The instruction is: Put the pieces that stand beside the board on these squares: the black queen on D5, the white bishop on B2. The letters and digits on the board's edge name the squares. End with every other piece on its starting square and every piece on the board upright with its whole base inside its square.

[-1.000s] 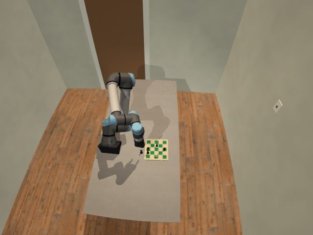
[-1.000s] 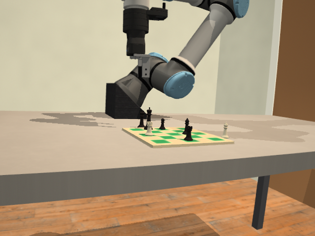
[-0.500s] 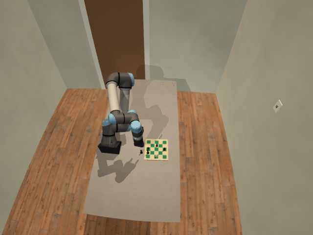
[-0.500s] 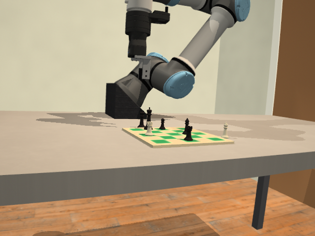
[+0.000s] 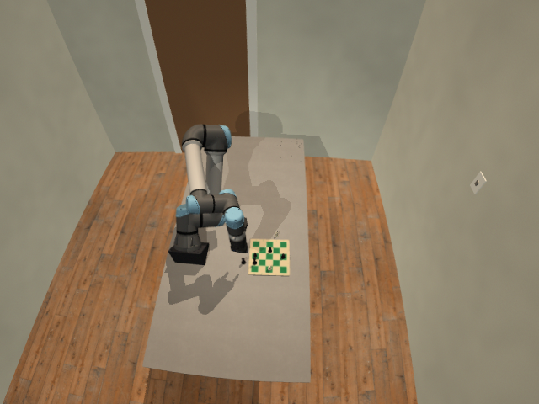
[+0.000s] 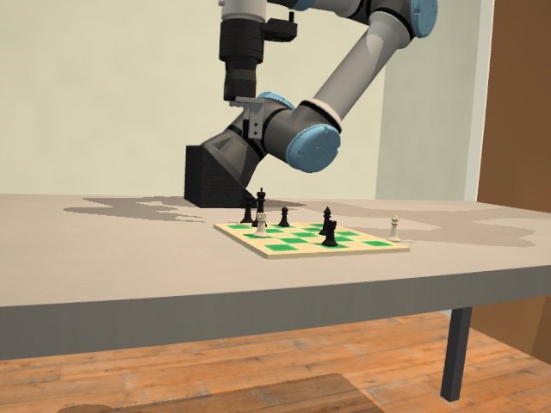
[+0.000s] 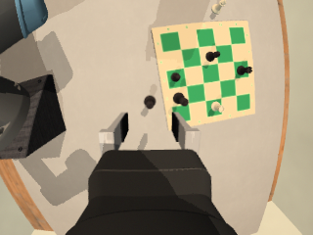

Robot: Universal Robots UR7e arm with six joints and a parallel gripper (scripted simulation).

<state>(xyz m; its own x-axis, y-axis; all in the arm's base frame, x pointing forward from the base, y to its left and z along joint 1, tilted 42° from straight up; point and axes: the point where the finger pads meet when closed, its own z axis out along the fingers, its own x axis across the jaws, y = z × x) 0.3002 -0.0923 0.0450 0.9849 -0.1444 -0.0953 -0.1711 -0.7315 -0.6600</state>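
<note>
Now: hand 14 cm above the black queen. Also, from my hand: chessboard (16 cm below, 14 cm ahead, 4 cm to the left); black pawn (15 cm below, 6 cm ahead, 4 cm to the left); black king (13 cm below, 6 cm ahead).
</note>
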